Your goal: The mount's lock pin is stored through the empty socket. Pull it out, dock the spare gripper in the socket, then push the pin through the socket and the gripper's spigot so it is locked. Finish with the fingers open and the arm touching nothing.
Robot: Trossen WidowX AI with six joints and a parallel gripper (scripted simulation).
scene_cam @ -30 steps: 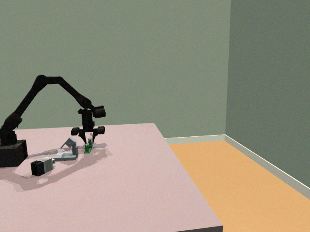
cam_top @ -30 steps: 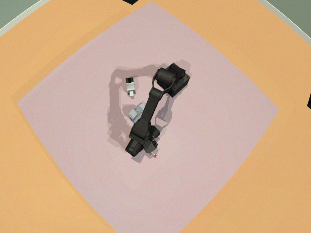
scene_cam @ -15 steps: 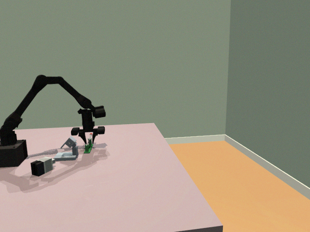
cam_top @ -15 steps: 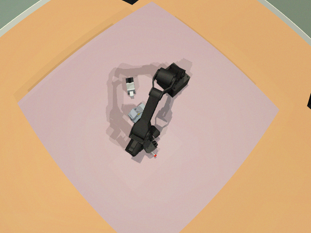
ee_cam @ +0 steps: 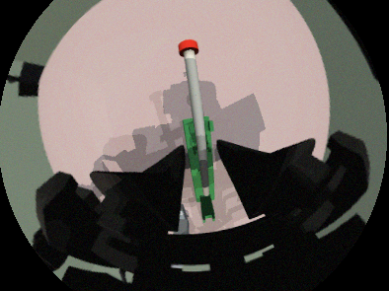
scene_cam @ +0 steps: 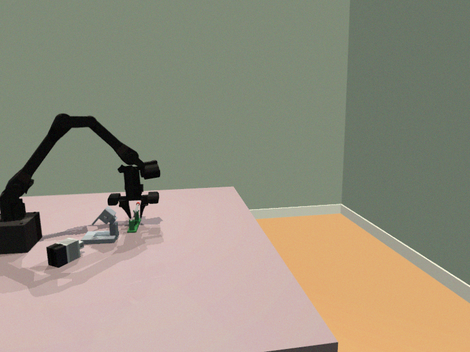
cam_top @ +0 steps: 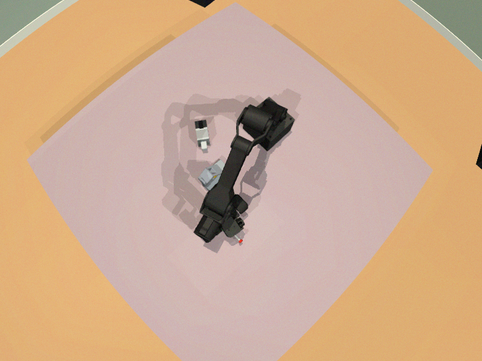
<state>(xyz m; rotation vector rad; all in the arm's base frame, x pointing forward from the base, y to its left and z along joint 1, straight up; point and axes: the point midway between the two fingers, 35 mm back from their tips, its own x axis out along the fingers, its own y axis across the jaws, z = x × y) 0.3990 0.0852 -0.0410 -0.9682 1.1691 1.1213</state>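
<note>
Right now the green holder is 40 mm to the right of my gripper tip, 10 mm behind it and 10 mm above it. From my gripper tip the other things lie so: spare gripper: 270 mm to the right, 220 mm behind, 10 mm above; mount: 140 mm to the right, 110 mm behind, 40 mm above.
</note>
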